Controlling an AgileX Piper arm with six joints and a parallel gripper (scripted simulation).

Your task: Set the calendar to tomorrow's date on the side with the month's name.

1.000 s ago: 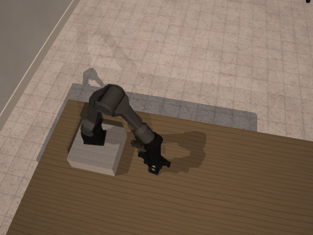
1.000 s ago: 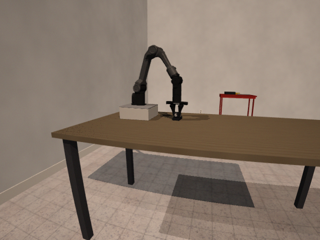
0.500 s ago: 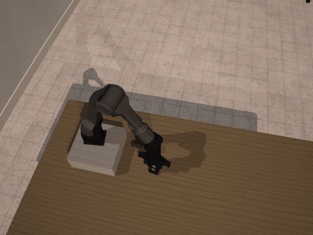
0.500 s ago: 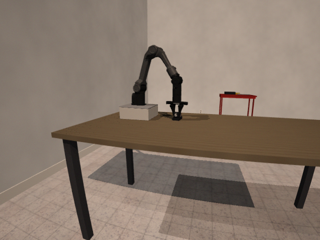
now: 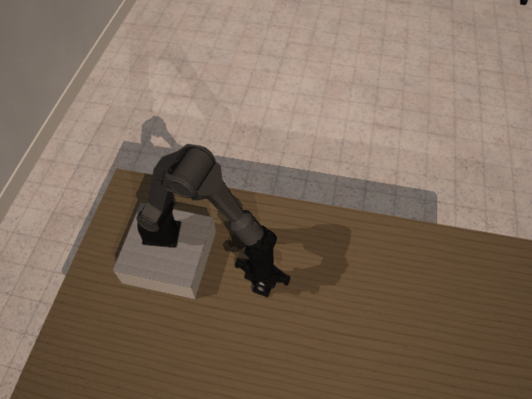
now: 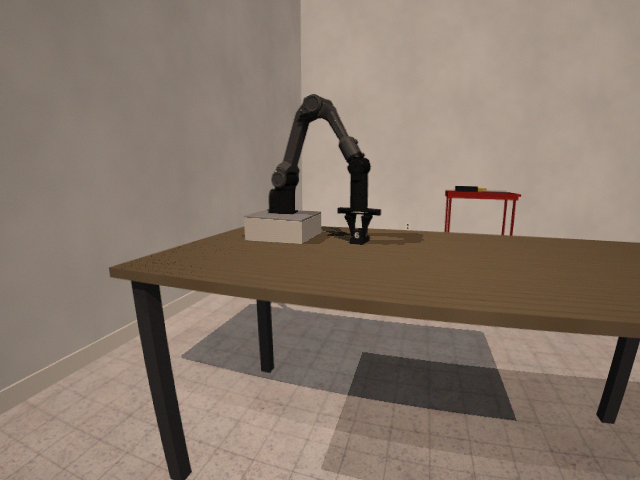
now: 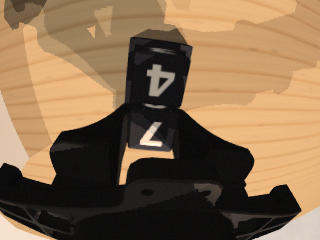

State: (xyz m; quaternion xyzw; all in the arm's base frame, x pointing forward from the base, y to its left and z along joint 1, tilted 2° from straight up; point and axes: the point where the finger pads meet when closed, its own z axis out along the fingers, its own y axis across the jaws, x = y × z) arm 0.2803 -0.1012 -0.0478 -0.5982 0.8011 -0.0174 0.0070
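Right now my hand is right at the black number cube. Also, from my hand: tray: 2 cm to the left, 2 cm below.
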